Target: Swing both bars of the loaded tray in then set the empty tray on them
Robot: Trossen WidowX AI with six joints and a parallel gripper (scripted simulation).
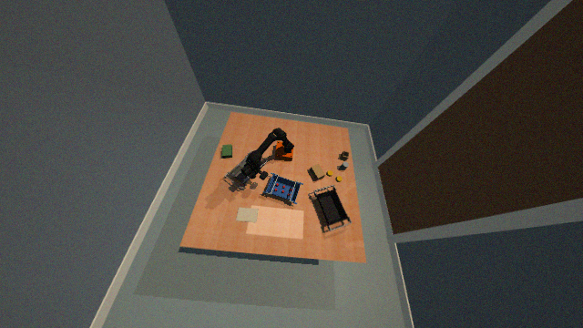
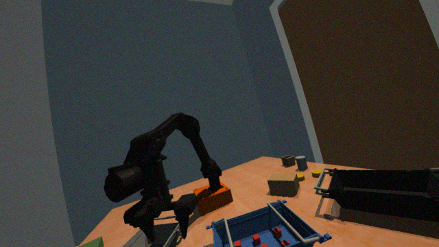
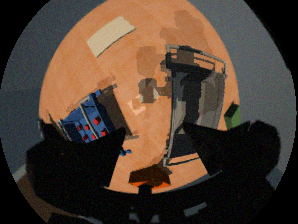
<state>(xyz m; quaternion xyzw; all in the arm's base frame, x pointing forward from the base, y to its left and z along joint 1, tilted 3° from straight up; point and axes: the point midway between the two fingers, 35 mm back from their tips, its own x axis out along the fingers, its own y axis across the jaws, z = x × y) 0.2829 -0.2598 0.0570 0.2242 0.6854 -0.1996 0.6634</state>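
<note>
Now: the grey tray 8 cm behind my gripper tip, 9 cm to the right of it and 6 cm below it. From my gripper tip the other things lie so: green block 28 cm behind, 29 cm to the right, 8 cm below; pale pad 28 cm ahead, 6 cm to the right, 10 cm below; grey cylinder 14 cm behind, 79 cm to the left, 7 cm below.
</note>
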